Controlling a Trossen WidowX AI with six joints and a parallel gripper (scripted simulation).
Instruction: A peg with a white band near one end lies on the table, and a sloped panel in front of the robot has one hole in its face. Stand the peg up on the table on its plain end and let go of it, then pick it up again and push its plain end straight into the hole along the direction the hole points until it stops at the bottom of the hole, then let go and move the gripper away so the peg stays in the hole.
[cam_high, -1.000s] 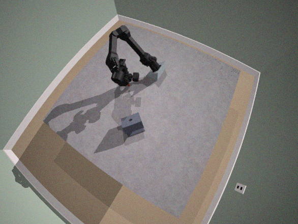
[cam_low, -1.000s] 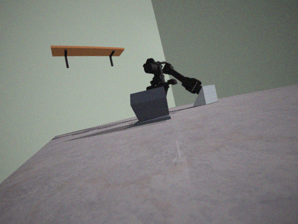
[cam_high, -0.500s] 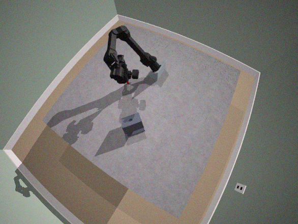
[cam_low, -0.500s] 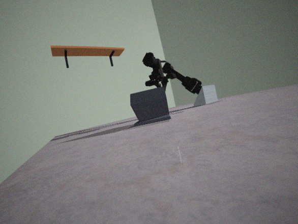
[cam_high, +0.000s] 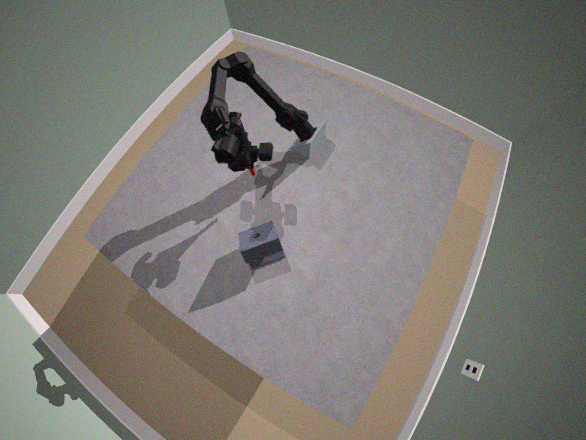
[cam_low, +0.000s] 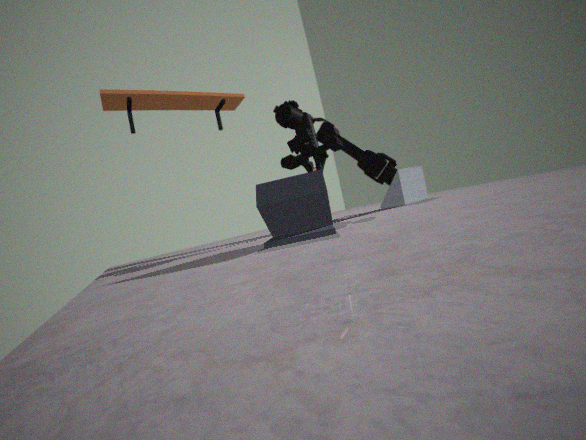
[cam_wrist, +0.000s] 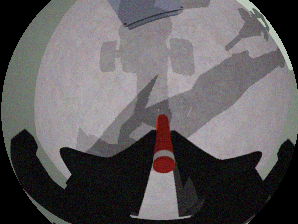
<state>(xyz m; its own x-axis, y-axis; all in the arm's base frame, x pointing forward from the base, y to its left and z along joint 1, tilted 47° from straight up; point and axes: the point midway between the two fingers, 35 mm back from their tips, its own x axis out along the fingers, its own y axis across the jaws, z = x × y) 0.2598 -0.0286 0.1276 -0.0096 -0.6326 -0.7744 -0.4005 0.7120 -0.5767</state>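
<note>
Right now the sloped panel is 210 mm ahead of my gripper tip, 140 mm to the left of it and 60 mm below it. From my gripper tip the other things lie so: red peg: 20 mm above.
</note>
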